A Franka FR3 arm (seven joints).
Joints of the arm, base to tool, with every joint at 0 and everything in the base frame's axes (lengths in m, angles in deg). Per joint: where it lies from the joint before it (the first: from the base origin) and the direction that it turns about. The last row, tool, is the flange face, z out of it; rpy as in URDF.
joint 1: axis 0 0 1 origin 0 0 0.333
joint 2: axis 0 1 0 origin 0 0 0
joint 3: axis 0 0 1 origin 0 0 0.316
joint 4: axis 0 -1 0 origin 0.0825 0 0
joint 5: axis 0 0 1 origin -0.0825 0 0.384
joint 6: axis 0 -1 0 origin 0 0 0
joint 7: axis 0 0 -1 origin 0.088 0 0
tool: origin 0 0 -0.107 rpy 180 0 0
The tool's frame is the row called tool.
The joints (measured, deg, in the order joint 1, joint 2, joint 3, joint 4, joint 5, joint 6, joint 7), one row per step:
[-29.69, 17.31, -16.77, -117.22, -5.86, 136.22, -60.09]
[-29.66, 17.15, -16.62, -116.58, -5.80, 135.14, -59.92]
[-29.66, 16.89, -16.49, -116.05, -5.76, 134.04, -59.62]
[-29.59, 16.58, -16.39, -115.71, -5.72, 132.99, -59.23]
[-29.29, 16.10, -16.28, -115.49, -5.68, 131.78, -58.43]
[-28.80, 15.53, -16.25, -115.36, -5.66, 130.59, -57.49]
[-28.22, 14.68, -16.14, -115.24, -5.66, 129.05, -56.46]
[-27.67, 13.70, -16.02, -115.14, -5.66, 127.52, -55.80]
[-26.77, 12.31, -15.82, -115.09, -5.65, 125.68, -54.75]
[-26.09, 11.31, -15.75, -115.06, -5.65, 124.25, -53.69]
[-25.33, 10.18, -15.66, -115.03, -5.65, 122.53, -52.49]
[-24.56, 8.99, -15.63, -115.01, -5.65, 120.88, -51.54]
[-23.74, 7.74, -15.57, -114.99, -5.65, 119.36, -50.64]
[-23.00, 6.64, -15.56, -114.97, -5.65, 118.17, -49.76]
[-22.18, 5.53, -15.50, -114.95, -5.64, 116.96, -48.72]
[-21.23, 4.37, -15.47, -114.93, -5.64, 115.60, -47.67]
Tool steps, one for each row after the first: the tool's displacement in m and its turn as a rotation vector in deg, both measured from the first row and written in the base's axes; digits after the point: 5 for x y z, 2 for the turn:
[0.00243, 0.00017, 0.00453, 0.23, 0.13, -0.15]
[0.00398, 0.00040, 0.00927, 0.47, 0.27, -0.48]
[0.00511, 0.00154, 0.01321, 0.77, 0.45, -0.86]
[0.00727, 0.00502, 0.01774, 1.14, 0.64, -1.44]
[0.00986, 0.00963, 0.02259, 1.47, 0.81, -2.03]
[0.01296, 0.01593, 0.02959, 1.89, 1.01, -2.58]
[0.01564, 0.02223, 0.03774, 2.29, 1.16, -2.78]
[0.02028, 0.03238, 0.04904, 2.71, 1.18, -2.98]
[0.02285, 0.03964, 0.05700, 3.03, 1.27, -3.47]
[0.02530, 0.04806, 0.06577, 3.45, 1.47, -4.04]
[0.02714, 0.05619, 0.07513, 3.82, 1.62, -4.39]
[0.02934, 0.06491, 0.08519, 4.10, 1.62, -4.58]
[0.03108, 0.07231, 0.09422, 4.25, 1.49, -4.83]
[0.03329, 0.08082, 0.10325, 4.40, 1.36, -5.12]
[0.03546, 0.09034, 0.11249, 4.61, 1.33, -5.32]

